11 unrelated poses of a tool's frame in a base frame.
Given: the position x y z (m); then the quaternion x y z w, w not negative.
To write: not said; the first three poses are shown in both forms.
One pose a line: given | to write
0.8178 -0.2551 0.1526 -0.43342 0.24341 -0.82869 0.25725 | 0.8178 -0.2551 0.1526 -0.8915 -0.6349 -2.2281
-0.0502 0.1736 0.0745 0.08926 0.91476 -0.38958 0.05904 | -0.0502 0.1736 0.0745 -2.3471 0.1785 3.0221
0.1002 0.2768 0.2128 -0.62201 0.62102 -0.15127 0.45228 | 0.1002 0.2768 0.2128 -2.1990 0.3829 -1.3723
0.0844 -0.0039 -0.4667 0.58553 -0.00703 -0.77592 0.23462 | 0.0844 -0.0039 -0.4667 0.7379 1.1322 -2.0725
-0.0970 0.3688 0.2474 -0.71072 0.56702 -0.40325 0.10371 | -0.0970 0.3688 0.2474 -2.3948 -0.4730 -1.5351
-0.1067 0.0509 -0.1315 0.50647 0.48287 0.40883 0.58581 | -0.1067 0.0509 -0.1315 1.5499 0.1522 1.3677
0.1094 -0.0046 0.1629 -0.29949 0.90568 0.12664 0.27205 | 0.1094 -0.0046 0.1629 3.0607 0.6048 -2.5281
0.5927 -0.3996 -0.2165 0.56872 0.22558 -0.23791 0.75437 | 0.5927 -0.3996 -0.2165 1.2477 0.6573 -0.1297
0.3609 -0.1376 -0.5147 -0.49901 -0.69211 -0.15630 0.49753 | 0.3609 -0.1376 -0.5147 -2.5907 -1.0060 1.5837
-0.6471 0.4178 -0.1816 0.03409 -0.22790 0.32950 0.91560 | -0.6471 0.4178 -0.1816 -0.0979 -0.4554 0.7136
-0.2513 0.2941 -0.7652 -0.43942 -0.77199 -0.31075 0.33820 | -0.2513 0.2941 -0.7652 2.8357 -0.9195 2.2590
